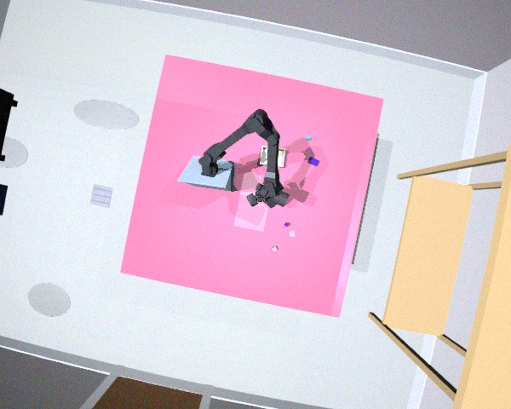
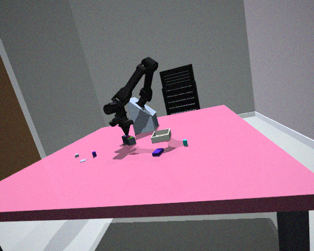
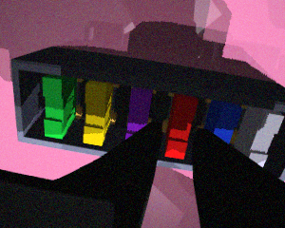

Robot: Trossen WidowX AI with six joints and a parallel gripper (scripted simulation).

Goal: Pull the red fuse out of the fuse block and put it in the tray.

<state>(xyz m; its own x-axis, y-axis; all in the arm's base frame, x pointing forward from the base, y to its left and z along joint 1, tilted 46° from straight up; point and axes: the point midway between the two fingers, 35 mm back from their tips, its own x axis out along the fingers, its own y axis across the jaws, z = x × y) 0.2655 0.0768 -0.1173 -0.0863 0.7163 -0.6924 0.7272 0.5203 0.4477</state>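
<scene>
The red fuse is 2 cm below my gripper tip. From my gripper tip the other things lie so: purple block (23 cm ahead, 25 cm to the left, 4 cm below); then small dark blue piece (16 cm ahead, 14 cm to the right, 3 cm below); then white tray (22 cm to the left, 4 cm below).
</scene>
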